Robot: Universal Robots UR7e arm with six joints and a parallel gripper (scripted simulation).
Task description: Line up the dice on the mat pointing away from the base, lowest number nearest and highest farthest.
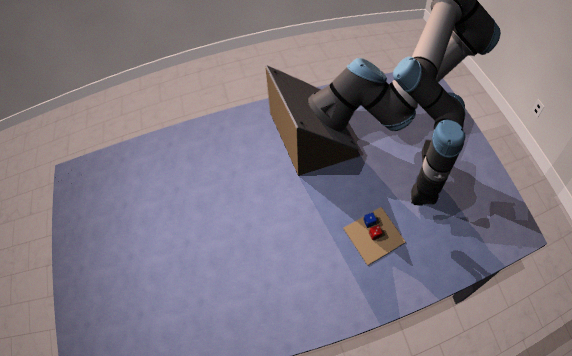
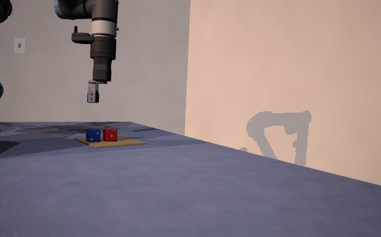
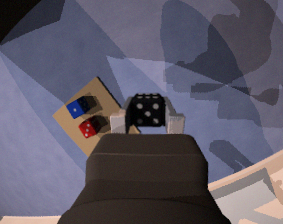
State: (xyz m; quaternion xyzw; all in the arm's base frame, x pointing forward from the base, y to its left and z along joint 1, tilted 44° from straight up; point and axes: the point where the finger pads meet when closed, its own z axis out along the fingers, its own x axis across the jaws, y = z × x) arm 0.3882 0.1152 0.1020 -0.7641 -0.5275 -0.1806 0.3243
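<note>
The red die lies 13 cm to the right of my hand, 10 cm below it and 2 cm ahead of it. Also, from my hand: blue die (13 cm to the right, 10 cm below, 2 cm behind); tan mat (13 cm to the right, 12 cm below, 2 cm ahead); black die (right at my hand).
</note>
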